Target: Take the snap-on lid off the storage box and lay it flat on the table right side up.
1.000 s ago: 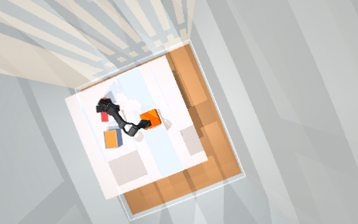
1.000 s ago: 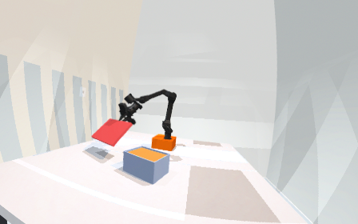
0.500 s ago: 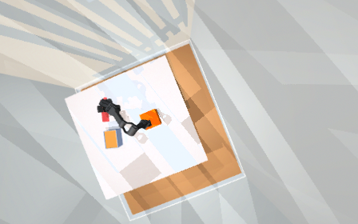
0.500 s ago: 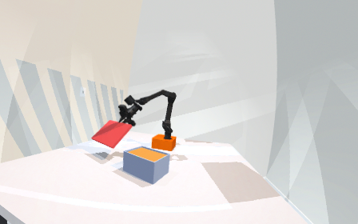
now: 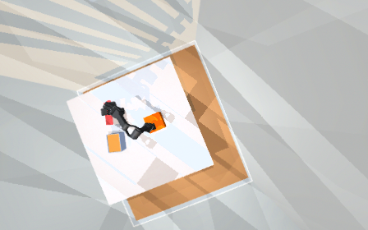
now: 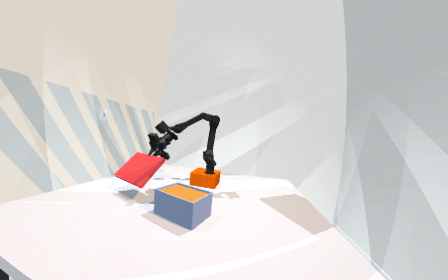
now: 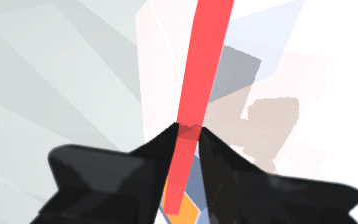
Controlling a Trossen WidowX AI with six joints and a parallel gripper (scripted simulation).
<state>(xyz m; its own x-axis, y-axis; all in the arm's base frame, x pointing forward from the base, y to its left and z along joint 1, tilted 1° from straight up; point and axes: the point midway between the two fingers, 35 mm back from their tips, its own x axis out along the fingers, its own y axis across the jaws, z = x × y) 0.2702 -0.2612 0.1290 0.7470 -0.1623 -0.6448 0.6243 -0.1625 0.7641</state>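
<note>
My gripper tip is 60 mm short of the red lid, 10 mm to the left of it and 50 mm above it. From my gripper tip the other things lie so: storage box (140 mm ahead, 290 mm to the left, 140 mm below).
</note>
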